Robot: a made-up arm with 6 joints.
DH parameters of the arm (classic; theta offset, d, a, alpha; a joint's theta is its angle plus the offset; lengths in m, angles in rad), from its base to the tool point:
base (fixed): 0.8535 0 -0.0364 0
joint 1: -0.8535 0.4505 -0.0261 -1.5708
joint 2: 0.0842 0 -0.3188 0
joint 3: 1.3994 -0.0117 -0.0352 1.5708
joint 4: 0 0.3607 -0.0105 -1.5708
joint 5: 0 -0.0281 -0.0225 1.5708
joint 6: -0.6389 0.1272 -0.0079 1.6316
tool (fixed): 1.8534 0.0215 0 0
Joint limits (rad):
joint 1: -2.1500..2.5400
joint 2: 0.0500..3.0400
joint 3: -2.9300..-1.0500
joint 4: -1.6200..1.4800
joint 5: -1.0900..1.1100
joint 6: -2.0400..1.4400
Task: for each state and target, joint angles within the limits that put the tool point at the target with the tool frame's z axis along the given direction. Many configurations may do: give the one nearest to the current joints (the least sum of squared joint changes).
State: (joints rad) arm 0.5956 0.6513 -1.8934 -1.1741 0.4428 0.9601
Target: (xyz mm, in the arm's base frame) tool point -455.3 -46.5 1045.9 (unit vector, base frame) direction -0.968 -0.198 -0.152
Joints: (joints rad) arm -0.0299 0.2767 -1.8076 -1.4357 0.4036 0.7682
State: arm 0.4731 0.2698 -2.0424 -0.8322 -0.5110 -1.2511
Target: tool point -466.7 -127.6 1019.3 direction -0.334 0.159 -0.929
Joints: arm 0.3888 0.5878 -2.1301 -0.7917 -1.0900 -0.9087
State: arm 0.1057 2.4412 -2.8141 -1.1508 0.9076 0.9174
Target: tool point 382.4 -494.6 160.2 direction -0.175 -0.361 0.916
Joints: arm -0.6667 3.0386 -2.0479 -1.3778 1.1100 1.4359
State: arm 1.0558 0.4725 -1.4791 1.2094 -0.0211 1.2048
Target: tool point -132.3 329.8 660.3 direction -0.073 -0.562 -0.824
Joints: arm 1.7540 1.3080 -1.0500 1.4003 0.7582 1.1694
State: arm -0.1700 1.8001 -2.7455 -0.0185 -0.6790 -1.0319
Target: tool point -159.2 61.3 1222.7 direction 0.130 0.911 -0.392
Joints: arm -0.5937 1.4669 -2.9300 -0.1567 -0.5646 -1.7913
